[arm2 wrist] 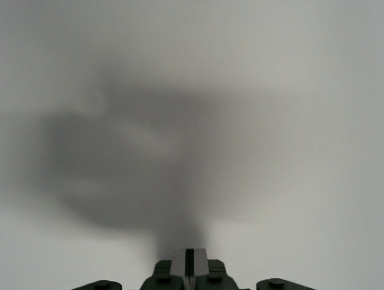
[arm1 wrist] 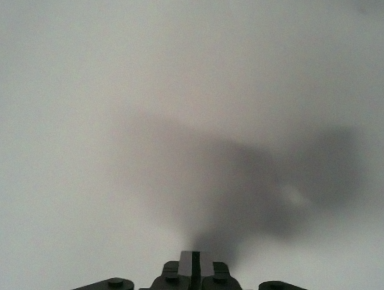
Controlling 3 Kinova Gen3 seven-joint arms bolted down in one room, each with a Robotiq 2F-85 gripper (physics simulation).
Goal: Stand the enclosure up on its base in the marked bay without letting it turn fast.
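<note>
The arm1 gripper (arm1 wrist: 196, 254) is at the bottom edge of the arm1 wrist view, its two fingertips close together with a narrow dark line between them; it looks shut, and no object shows between the tips. The arm2 gripper (arm2 wrist: 189, 251) looks the same at the bottom of the arm2 wrist view, also shut. Each faces a plain pale grey surface that fills the background. I cannot tell whether this surface is part of the enclosure. Contact with the fingertips is unclear. The marked bay and the arm3 gripper do not show in either view.
Soft dark shadows fall on the pale surface in both wrist views and narrow toward the fingertips. A faint darker patch shows at the upper right of the arm1 wrist view. No edges or obstacles can be made out.
</note>
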